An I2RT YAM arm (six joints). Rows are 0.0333 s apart.
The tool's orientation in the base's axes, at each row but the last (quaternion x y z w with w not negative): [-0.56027 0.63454 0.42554 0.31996]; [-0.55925 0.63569 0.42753 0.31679]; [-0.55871 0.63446 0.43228 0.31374]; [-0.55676 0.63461 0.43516 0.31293]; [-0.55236 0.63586 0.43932 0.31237]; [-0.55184 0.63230 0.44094 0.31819]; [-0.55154 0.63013 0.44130 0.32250]
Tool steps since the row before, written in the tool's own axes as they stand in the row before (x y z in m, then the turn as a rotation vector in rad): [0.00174 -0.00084 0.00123 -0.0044 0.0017 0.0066]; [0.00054 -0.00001 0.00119 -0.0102 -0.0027 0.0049]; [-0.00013 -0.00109 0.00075 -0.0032 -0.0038 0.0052]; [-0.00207 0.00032 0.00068 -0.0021 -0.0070 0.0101]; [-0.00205 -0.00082 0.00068 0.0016 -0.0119 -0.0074]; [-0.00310 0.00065 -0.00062 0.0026 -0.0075 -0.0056]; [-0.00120 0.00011 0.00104 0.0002 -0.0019 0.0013]
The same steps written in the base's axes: [0.00045 0.00033 -0.00222 -0.0014 0.0079 0.0013]; [-0.00017 0.00083 -0.00099 0.0041 0.0089 0.0063]; [0.00103 0.00073 -0.00042 0.0039 0.0061 -0.0002]; [0.00001 0.00151 0.00160 0.0064 0.0100 -0.0039]; [0.00114 0.00149 0.00135 0.0120 -0.0074 -0.0009]; [0.00000 0.00073 0.00314 0.0073 -0.0062 -0.0016]; [0.00003 0.00144 0.00068 0.0017 0.0011 -0.0011]
